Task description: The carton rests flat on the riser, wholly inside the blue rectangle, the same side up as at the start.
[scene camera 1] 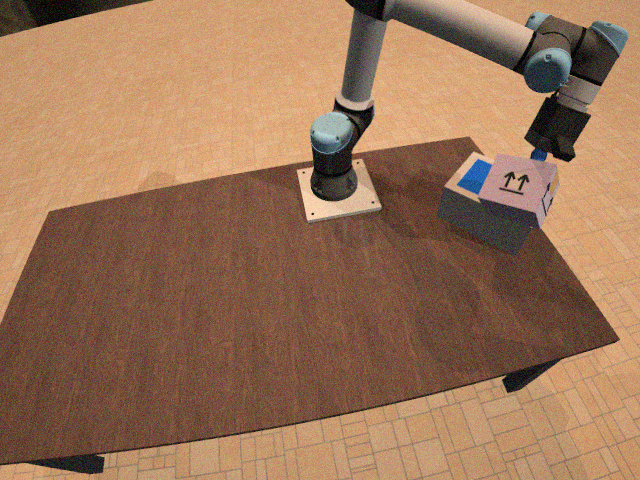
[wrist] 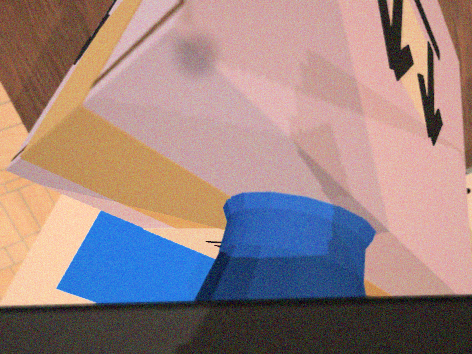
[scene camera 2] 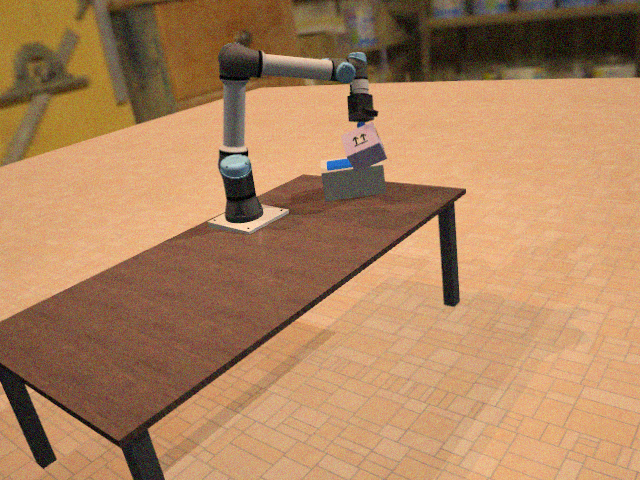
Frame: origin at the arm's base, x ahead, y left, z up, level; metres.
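Where they show: hand, its tool point: (scene camera 1: 533, 166) (wrist: 264, 229) (scene camera 2: 362, 132); arm's base, origin of its link: (scene camera 1: 334, 184) (scene camera 2: 244, 215).
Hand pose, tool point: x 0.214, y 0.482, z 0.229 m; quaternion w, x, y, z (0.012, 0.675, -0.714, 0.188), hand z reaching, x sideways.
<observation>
Things, the pixels of their top centre, and the offset from my tool point. Level surfaces: height alone.
- grey riser, centre of its top: (wrist: 237, 252) (scene camera 1: 500, 185) (scene camera 2: 350, 162) dz -0.129, dx -0.076, dy -0.016 m
- blue rectangle, centre of its top: (wrist: 237, 252) (scene camera 1: 500, 185) (scene camera 2: 350, 162) dz -0.129, dx -0.076, dy -0.016 m
- brown table, height of its surface: dz -0.249 m
The pink carton (scene camera 1: 516, 201) (scene camera 2: 368, 150) (wrist: 250, 100) is strongly tilted over the grey riser (scene camera 1: 480, 222) (scene camera 2: 354, 184) (wrist: 37, 255). Its face with two arrows is turned upward and its underside shows toward the scene cameras. Its low edge appears to touch the riser's top; the exact contact is hidden. The blue rectangle (scene camera 1: 474, 176) (scene camera 2: 338, 164) (wrist: 140, 260) is partly covered by the carton. My gripper's blue suction cup (scene camera 1: 538, 154) (scene camera 2: 360, 124) (wrist: 300, 220) is at the carton's raised upper edge, looks bent, and is on the carton. The sealing lip's contact is partly hidden.
The riser stands near one end of the brown table (scene camera 1: 258, 310) (scene camera 2: 206, 279), beside the table's edge. The arm's pale base plate (scene camera 1: 341, 209) (scene camera 2: 249, 226) is fixed at the long edge, to the left of the riser in both scene views.
</observation>
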